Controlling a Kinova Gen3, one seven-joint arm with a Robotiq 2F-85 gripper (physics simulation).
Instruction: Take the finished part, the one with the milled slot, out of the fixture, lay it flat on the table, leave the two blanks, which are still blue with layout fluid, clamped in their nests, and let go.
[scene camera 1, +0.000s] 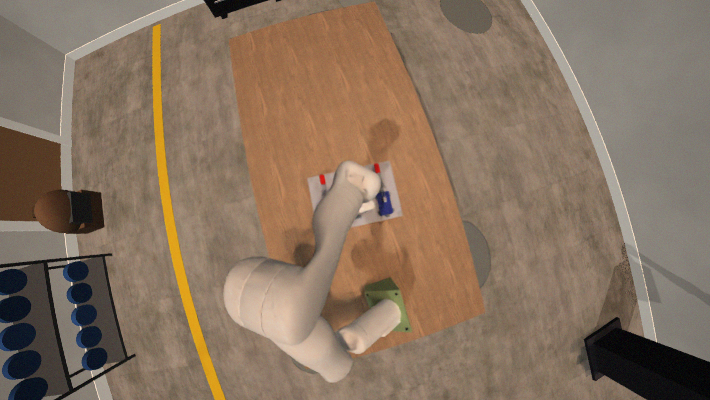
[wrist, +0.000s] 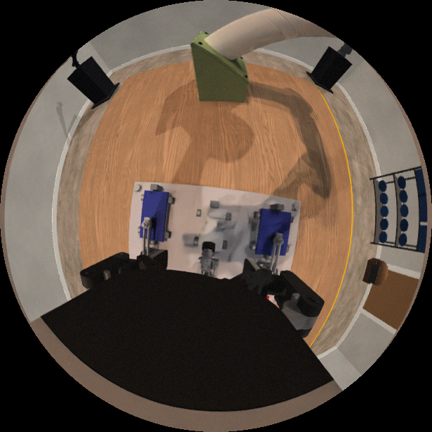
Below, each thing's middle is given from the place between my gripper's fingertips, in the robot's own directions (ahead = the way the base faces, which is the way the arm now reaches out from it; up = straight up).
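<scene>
There is the fixture plate (scene camera 1: 386, 172), and my hand is 10 mm short of it and 110 mm above it. As for the finished part (wrist: 211, 228), it is 30 mm behind my hand and 90 mm below it.
</scene>
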